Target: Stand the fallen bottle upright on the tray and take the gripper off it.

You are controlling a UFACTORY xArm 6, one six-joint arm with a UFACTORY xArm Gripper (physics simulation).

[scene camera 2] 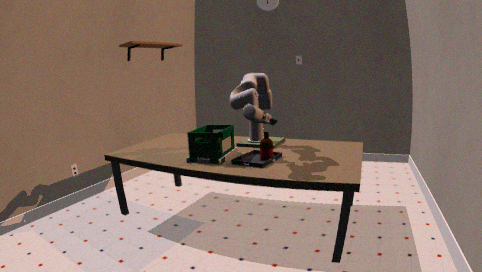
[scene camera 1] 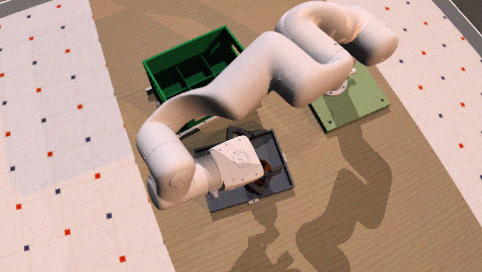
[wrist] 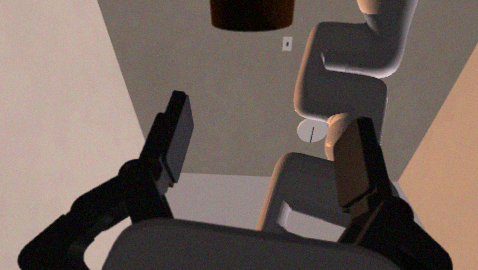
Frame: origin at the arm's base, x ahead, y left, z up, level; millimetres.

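Seen in the pictures: gripper, fingertip midpoint: (scene camera 1: 272, 149) (wrist: 267, 120); arm's base at its link origin: (scene camera 2: 256, 140).
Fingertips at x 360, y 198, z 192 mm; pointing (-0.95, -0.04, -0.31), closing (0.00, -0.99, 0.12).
Pixels of each thing's top centre, then the offset from my fingertips to it. "spot": a spot on its surface instead.
- brown bottle at its top centre: (wrist: 251, 22) (scene camera 1: 261, 164) (scene camera 2: 266, 132) 25 mm ahead, 8 mm left, 54 mm down
- dark tray at its top centre: (scene camera 1: 243, 167) (scene camera 2: 257, 156) 43 mm ahead, 39 mm right, 189 mm down
- bottle's neck at a spot on its surface: (wrist: 252, 16) spot: 38 mm ahead, 7 mm left, 59 mm down
- green crate at its top centre: (scene camera 1: 200, 64) (scene camera 2: 211, 128) 52 mm ahead, 322 mm right, 39 mm down
The brown bottle (scene camera 1: 266, 168) (scene camera 2: 267, 149) with a red label stands upright on the dark tray (scene camera 1: 225, 201) (scene camera 2: 244, 161), towards the tray's right side in scene camera 2. In scene camera 1 the gripper hides part of it. In the wrist view the dark end of the bottle's neck (wrist: 252, 16) shows at the top edge, beyond the fingertips. My gripper (scene camera 1: 270, 152) (scene camera 2: 273, 121) (wrist: 267, 120) is open with nothing between its fingers. It is above the bottle's top and apart from it, with a visible gap in scene camera 2.
A green crate (scene camera 1: 182, 56) (scene camera 2: 200, 145) with compartments stands beside the tray, partly under my arm in scene camera 1. The arm's base stands on a green plate (scene camera 1: 367, 97) (scene camera 2: 276, 142) farther back. A wall shelf (scene camera 2: 150, 45) is far off at the left in scene camera 2.
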